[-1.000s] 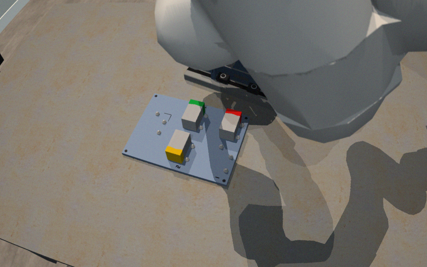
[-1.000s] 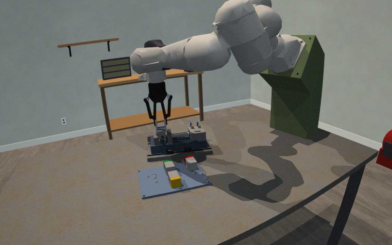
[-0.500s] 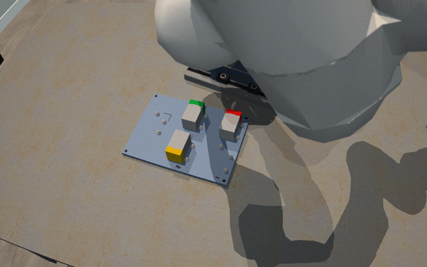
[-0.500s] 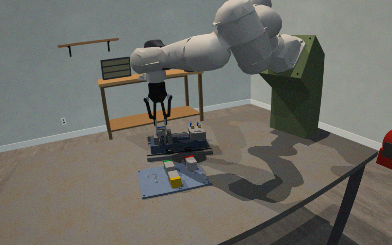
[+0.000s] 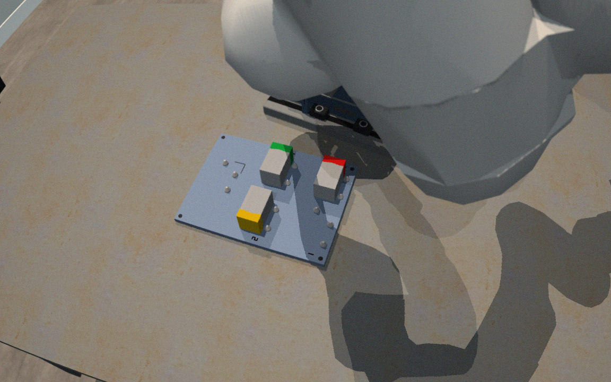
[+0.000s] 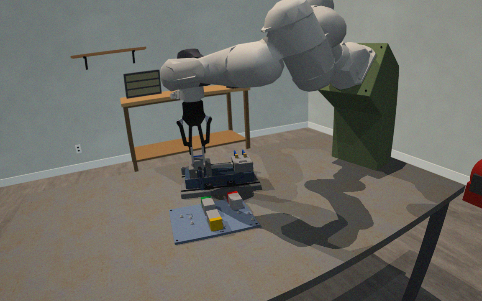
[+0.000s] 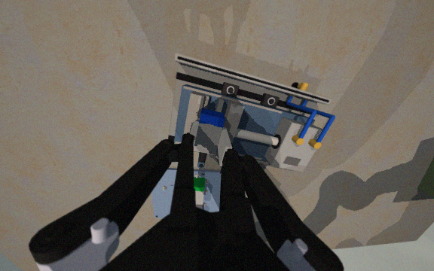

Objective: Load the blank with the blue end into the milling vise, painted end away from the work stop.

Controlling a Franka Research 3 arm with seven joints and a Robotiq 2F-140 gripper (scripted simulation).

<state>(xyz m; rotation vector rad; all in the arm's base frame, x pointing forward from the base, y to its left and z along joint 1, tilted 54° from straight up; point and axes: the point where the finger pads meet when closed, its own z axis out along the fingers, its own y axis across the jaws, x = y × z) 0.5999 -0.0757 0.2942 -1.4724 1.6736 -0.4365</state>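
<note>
Right now my hand is 40 mm above the blue-ended blank. Also, from my hand: fixed jaw: 60 mm below, 30 mm ahead; grey rod: 90 mm behind, 60 mm below, 10 mm to the right; work stop: 50 mm to the left, 50 mm below, 10 mm behind.
</note>
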